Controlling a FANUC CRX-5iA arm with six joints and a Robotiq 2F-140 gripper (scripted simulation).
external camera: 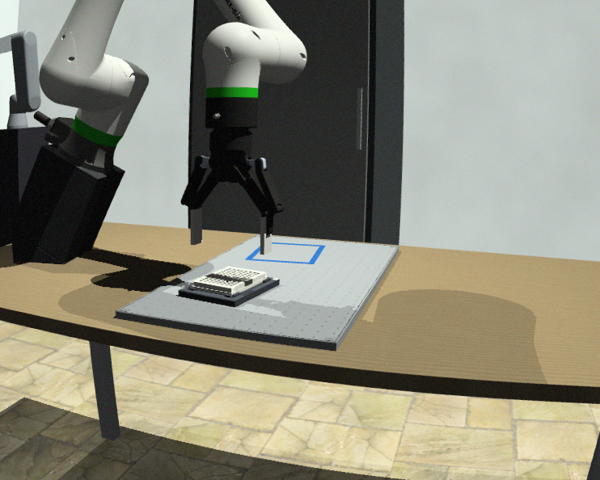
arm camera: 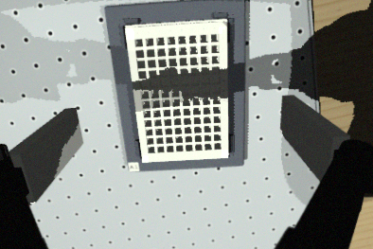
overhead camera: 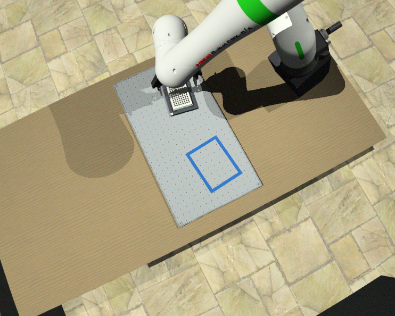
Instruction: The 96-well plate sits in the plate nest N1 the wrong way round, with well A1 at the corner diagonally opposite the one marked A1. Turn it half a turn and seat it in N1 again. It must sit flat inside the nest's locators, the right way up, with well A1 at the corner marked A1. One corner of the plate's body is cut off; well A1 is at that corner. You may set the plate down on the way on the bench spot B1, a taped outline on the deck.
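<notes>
My gripper is now 70 mm above the white 96-well plate. Also, from my hand: dark plate nest N1 (80 mm below); A1 label (80 mm below, 70 mm to the left, 60 mm ahead).
</notes>
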